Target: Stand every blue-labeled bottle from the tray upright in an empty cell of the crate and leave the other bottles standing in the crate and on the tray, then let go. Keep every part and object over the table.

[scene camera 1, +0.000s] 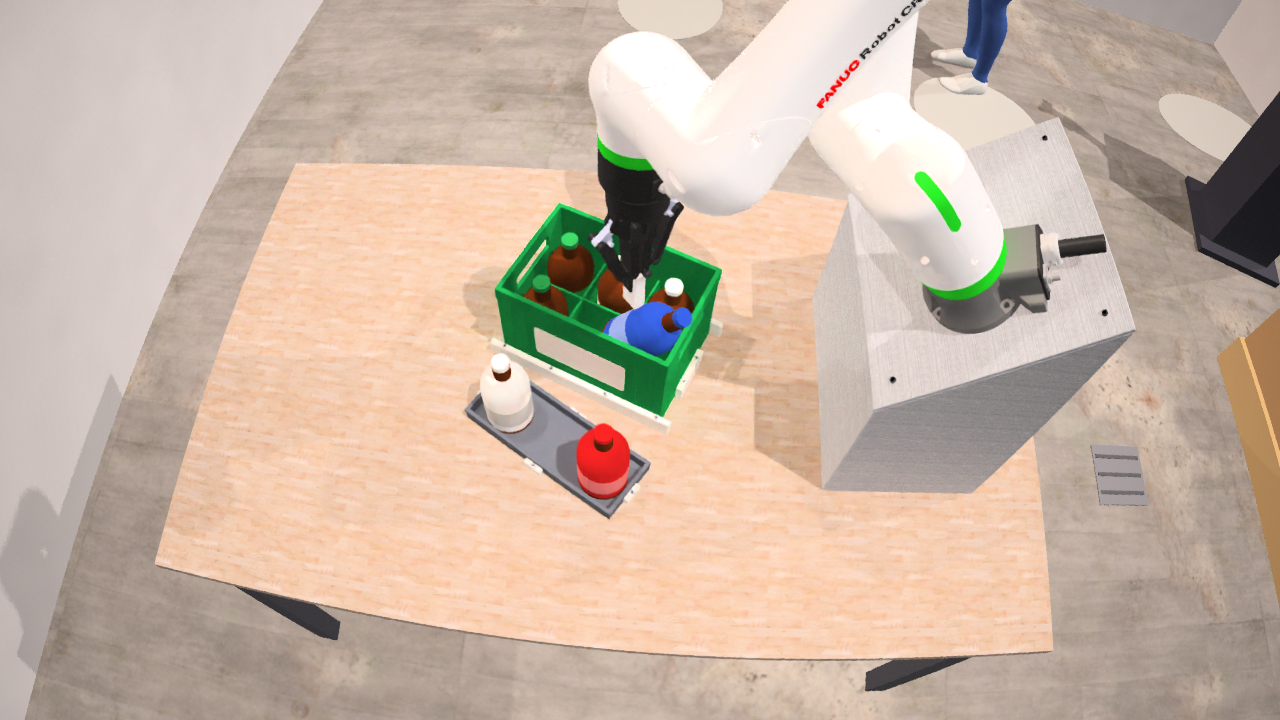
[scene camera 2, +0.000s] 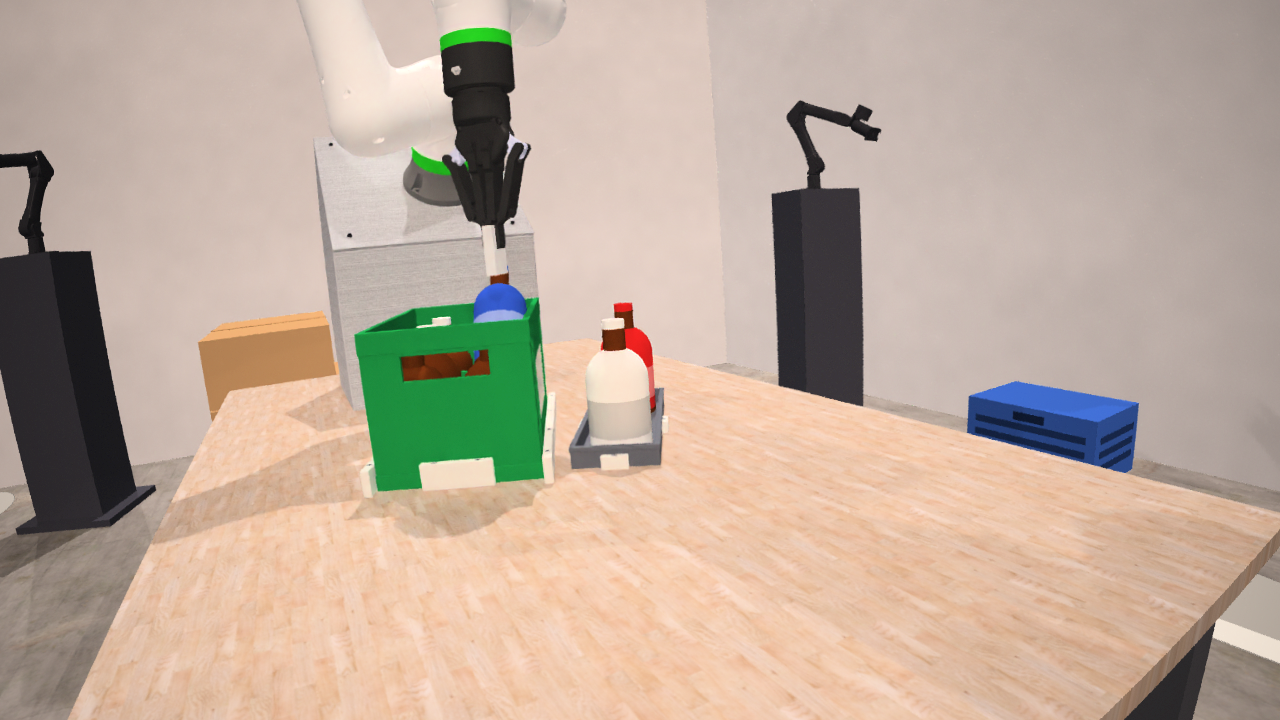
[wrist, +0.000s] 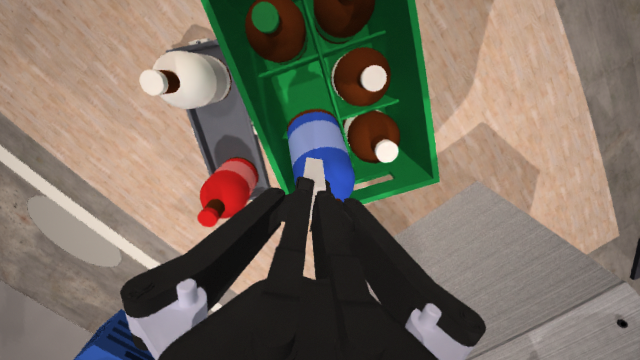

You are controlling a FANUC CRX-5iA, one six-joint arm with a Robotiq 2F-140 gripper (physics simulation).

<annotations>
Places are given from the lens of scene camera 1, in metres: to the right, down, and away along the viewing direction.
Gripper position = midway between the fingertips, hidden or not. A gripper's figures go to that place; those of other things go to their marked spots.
my gripper [scene camera 1: 633,300]: -0.01, -0.08, 1.08
blue-labeled bottle [scene camera 1: 654,328]: 0.02, -0.04, 1.08
white bottle [scene camera 1: 505,387]: -0.19, 0.04, 1.11
red bottle [scene camera 1: 603,455]: -0.05, 0.13, 1.06
</annotations>
